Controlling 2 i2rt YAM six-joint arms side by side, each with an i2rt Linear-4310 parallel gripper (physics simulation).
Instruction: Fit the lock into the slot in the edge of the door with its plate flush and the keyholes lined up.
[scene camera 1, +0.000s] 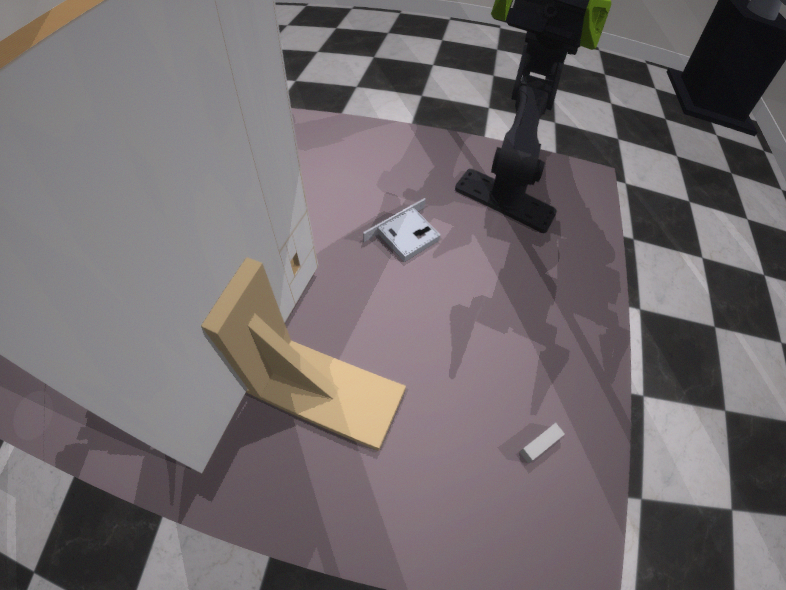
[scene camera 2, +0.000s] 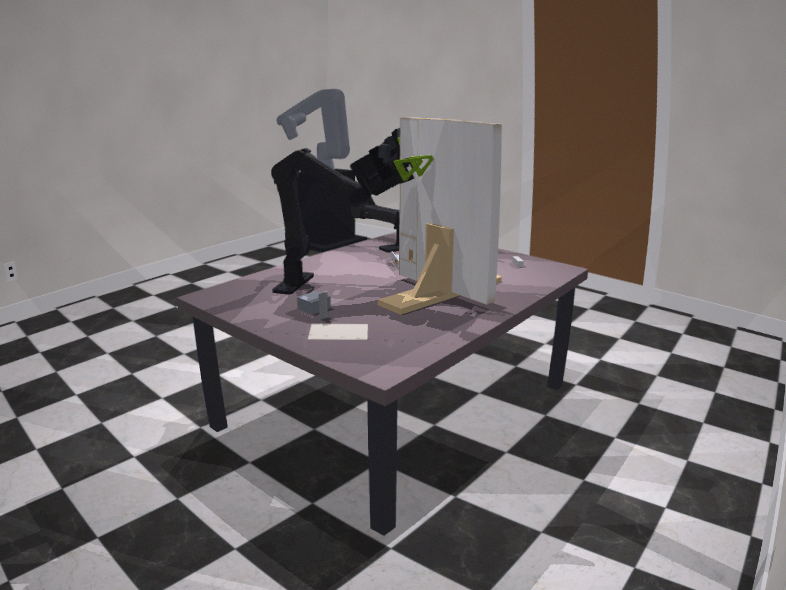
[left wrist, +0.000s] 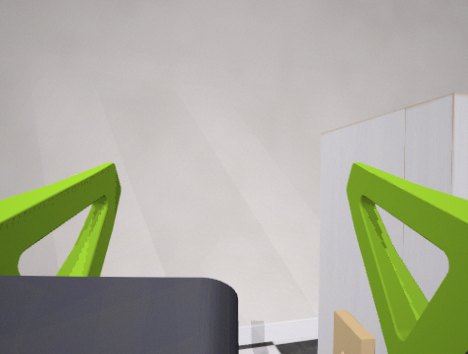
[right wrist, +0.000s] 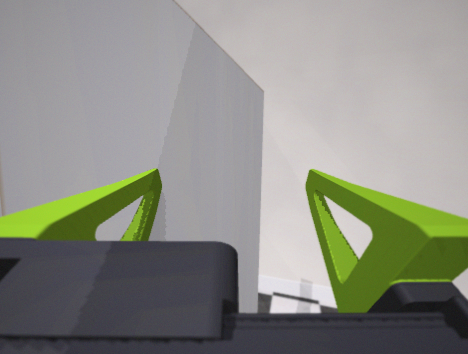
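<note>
The lock, a pale flat case with a long thin plate along one side and a dark keyhole, lies on the table beside the door. The upright pale door has a small keyhole opening low near one edge. The slot in its edge is hidden. My left gripper is open and empty, raised above its base; part of it shows at the top of scene camera 1. My right gripper is open and empty, high beside the door's face.
Wooden feet brace the door. A small white block lies on the table. A blue-grey block with an upright piece and a cream card lie near the right arm's base.
</note>
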